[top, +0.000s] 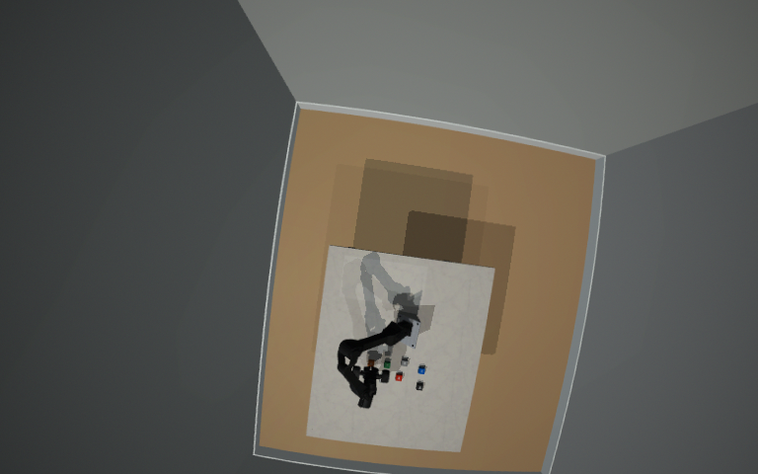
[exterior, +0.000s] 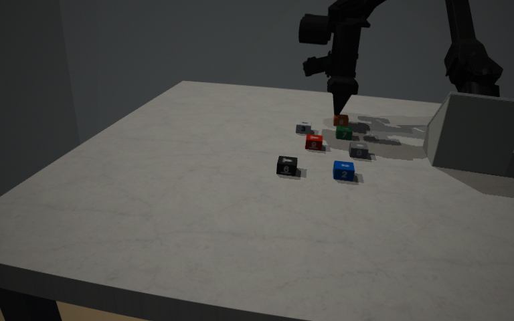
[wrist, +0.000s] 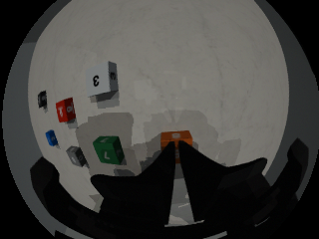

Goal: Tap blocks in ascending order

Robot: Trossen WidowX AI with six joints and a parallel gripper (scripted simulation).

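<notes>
The orange block is 1 cm below my gripper tip and 1 cm behind it. From my gripper tip the other things lie so: white block 8 cm to the left, 7 cm ahead, 1 cm below; green block 9 cm to the left, 2 cm behind, 1 cm below; red block 16 cm to the left, 4 cm ahead, 1 cm below.
</notes>
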